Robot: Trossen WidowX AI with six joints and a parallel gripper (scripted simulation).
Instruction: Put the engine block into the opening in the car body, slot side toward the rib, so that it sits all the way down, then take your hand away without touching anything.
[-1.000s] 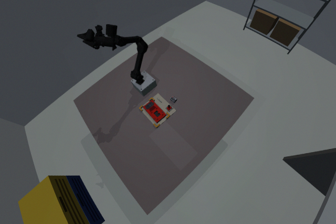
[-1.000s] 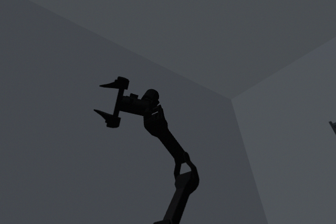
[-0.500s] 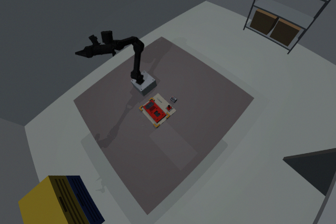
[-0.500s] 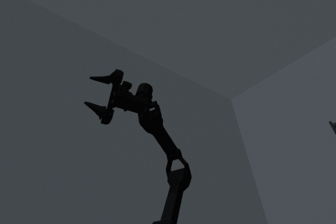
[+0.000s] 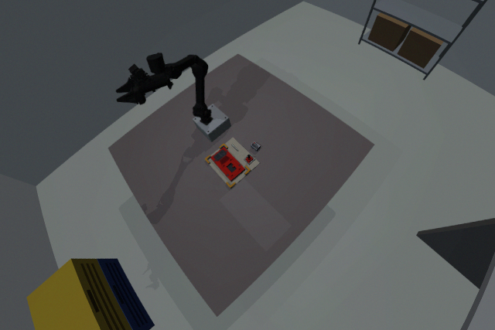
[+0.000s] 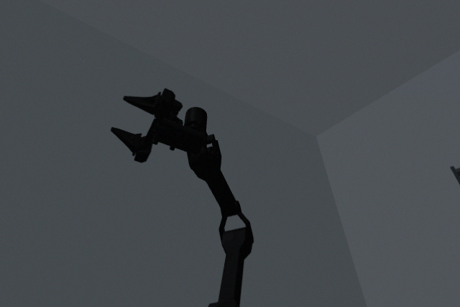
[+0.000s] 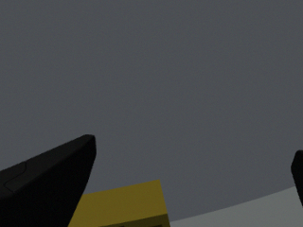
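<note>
The grey engine block lies 360 mm ahead of my gripper tip, 350 mm to the left of it and 610 mm below it.
</note>
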